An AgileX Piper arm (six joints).
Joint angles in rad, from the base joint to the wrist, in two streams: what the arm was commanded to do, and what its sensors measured. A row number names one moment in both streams.
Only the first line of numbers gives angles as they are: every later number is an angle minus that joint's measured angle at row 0.
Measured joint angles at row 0: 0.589 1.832 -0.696 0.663 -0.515 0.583
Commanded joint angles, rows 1 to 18: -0.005 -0.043 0.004 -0.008 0.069 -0.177; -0.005 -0.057 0.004 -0.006 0.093 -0.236; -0.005 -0.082 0.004 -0.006 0.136 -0.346; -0.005 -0.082 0.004 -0.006 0.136 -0.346; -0.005 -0.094 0.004 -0.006 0.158 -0.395; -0.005 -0.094 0.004 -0.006 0.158 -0.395; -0.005 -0.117 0.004 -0.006 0.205 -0.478; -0.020 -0.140 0.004 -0.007 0.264 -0.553; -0.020 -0.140 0.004 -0.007 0.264 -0.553; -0.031 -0.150 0.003 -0.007 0.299 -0.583; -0.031 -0.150 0.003 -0.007 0.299 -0.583; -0.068 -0.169 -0.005 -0.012 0.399 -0.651; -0.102 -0.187 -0.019 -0.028 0.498 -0.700; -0.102 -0.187 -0.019 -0.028 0.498 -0.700; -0.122 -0.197 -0.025 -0.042 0.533 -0.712; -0.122 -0.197 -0.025 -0.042 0.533 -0.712; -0.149 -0.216 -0.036 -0.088 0.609 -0.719; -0.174 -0.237 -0.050 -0.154 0.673 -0.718
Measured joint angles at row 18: -0.141 -0.203 -0.027 -0.069 0.569 -0.692
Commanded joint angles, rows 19 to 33: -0.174 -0.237 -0.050 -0.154 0.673 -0.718; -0.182 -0.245 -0.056 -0.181 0.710 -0.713; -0.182 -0.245 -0.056 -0.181 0.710 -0.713; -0.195 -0.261 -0.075 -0.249 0.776 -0.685; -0.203 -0.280 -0.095 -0.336 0.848 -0.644; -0.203 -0.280 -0.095 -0.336 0.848 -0.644; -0.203 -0.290 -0.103 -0.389 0.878 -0.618; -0.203 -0.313 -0.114 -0.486 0.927 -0.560; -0.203 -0.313 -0.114 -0.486 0.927 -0.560; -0.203 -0.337 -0.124 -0.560 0.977 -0.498; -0.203 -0.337 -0.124 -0.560 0.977 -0.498; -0.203 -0.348 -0.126 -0.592 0.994 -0.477; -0.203 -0.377 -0.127 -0.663 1.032 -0.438; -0.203 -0.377 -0.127 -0.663 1.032 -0.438; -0.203 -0.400 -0.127 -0.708 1.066 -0.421
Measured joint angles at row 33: -0.197 -0.363 -0.119 -0.624 1.007 -0.464
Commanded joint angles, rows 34 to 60: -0.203 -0.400 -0.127 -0.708 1.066 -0.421; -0.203 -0.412 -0.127 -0.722 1.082 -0.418; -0.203 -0.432 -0.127 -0.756 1.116 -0.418; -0.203 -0.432 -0.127 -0.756 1.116 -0.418; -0.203 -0.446 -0.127 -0.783 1.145 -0.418; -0.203 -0.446 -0.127 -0.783 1.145 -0.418; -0.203 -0.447 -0.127 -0.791 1.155 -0.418; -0.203 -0.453 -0.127 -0.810 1.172 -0.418; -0.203 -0.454 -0.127 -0.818 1.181 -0.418; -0.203 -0.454 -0.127 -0.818 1.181 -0.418; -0.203 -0.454 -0.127 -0.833 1.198 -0.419; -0.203 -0.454 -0.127 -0.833 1.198 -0.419; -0.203 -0.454 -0.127 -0.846 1.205 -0.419; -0.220 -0.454 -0.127 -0.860 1.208 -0.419; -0.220 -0.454 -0.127 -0.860 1.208 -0.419; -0.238 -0.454 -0.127 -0.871 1.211 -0.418; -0.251 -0.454 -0.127 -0.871 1.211 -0.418; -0.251 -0.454 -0.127 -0.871 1.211 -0.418; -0.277 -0.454 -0.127 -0.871 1.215 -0.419; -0.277 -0.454 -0.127 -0.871 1.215 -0.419; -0.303 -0.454 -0.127 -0.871 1.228 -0.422; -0.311 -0.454 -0.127 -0.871 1.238 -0.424; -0.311 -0.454 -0.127 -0.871 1.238 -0.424; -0.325 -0.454 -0.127 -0.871 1.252 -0.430; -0.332 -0.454 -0.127 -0.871 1.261 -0.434; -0.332 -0.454 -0.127 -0.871 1.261 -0.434; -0.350 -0.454 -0.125 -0.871 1.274 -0.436
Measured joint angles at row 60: -0.327 -0.444 -0.122 -0.863 1.246 -0.426
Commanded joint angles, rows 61 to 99: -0.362 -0.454 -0.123 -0.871 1.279 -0.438; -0.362 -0.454 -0.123 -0.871 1.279 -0.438; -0.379 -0.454 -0.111 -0.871 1.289 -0.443; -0.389 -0.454 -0.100 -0.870 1.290 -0.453; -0.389 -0.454 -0.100 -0.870 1.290 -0.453; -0.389 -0.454 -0.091 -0.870 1.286 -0.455; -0.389 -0.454 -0.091 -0.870 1.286 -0.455; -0.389 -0.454 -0.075 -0.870 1.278 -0.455; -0.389 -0.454 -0.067 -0.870 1.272 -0.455; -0.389 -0.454 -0.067 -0.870 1.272 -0.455; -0.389 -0.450 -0.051 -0.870 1.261 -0.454; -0.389 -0.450 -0.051 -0.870 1.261 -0.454; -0.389 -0.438 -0.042 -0.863 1.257 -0.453; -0.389 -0.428 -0.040 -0.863 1.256 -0.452; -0.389 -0.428 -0.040 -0.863 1.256 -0.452; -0.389 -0.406 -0.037 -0.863 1.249 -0.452; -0.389 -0.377 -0.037 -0.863 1.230 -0.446; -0.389 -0.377 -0.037 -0.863 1.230 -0.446; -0.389 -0.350 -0.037 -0.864 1.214 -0.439; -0.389 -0.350 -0.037 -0.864 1.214 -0.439; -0.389 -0.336 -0.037 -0.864 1.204 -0.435; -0.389 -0.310 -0.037 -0.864 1.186 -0.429; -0.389 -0.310 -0.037 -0.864 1.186 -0.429; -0.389 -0.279 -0.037 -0.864 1.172 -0.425; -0.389 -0.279 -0.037 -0.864 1.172 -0.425; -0.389 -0.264 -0.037 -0.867 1.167 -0.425; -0.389 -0.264 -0.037 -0.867 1.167 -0.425; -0.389 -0.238 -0.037 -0.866 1.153 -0.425; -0.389 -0.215 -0.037 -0.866 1.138 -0.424; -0.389 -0.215 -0.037 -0.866 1.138 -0.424; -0.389 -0.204 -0.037 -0.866 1.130 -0.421; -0.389 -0.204 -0.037 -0.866 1.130 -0.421; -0.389 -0.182 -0.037 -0.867 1.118 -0.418; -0.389 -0.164 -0.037 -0.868 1.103 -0.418; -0.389 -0.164 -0.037 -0.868 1.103 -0.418; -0.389 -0.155 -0.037 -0.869 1.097 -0.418; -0.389 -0.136 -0.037 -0.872 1.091 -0.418; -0.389 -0.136 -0.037 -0.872 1.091 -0.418; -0.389 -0.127 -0.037 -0.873 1.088 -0.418
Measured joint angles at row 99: -0.385 -0.151 -0.044 -0.864 1.103 -0.425
